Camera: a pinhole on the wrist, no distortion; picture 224 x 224 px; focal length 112.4 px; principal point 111.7 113.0 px. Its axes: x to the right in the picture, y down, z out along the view. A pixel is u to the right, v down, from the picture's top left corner.
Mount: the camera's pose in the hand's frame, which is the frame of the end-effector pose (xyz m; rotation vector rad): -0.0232 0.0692 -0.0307 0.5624 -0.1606 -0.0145
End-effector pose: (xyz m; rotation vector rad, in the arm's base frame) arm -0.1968 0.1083 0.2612 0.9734 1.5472 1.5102
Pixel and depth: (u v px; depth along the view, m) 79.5 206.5 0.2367
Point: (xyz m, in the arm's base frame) 0.0982 0.1016 0.3708
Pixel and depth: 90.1 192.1 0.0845
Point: -0.1100 0.0899 0.3357
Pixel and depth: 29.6 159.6 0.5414
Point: 0.4544 -0.1417 0.2490
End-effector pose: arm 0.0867 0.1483 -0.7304 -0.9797 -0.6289 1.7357
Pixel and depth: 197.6 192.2 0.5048
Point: -0.5363 0.3905 -0.5386
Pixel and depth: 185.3 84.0 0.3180
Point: -0.0307 0.3470 -0.5141
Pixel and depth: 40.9 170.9 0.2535
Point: -0.0948 -0.0729 -0.5796
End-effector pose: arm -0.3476 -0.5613 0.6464 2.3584 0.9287 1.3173
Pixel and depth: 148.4 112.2 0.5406
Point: -0.0418 -0.3164 0.3280
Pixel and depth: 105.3 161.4 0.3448
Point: -0.1014 -0.6168 0.4068
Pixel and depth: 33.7 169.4 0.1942
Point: -0.2598 -0.7180 0.4636
